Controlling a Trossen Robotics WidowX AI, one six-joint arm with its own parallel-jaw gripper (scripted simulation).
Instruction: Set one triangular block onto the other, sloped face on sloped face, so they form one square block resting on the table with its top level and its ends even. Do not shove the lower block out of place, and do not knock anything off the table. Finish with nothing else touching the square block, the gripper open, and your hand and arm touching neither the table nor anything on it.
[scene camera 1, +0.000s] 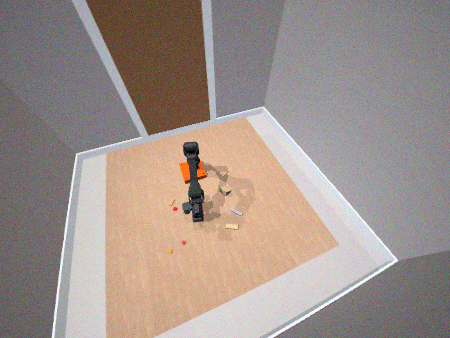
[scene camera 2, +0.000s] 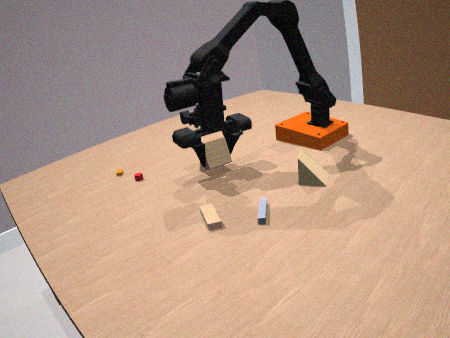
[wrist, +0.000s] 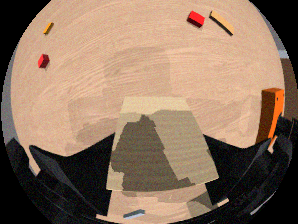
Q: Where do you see my gripper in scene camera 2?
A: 215, 162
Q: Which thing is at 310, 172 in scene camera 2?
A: A tan triangular block.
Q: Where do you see my gripper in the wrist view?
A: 156, 135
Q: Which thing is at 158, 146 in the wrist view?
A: A tan triangular block.
